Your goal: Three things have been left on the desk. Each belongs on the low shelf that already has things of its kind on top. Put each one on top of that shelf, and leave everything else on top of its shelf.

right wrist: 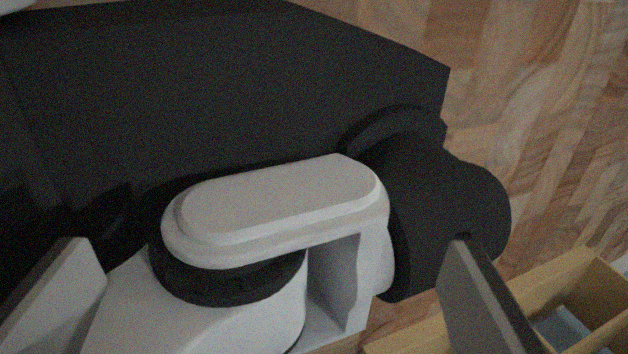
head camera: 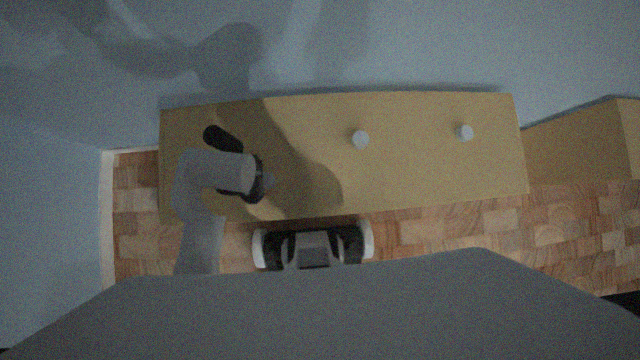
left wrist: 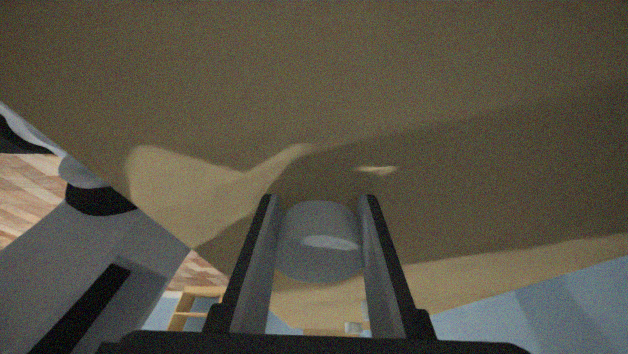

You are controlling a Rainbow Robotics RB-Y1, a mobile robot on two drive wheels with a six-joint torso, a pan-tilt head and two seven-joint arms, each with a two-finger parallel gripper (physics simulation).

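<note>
Visible: my right gripper (right wrist: 268, 263), together with my left gripper (left wrist: 318, 204).
</note>
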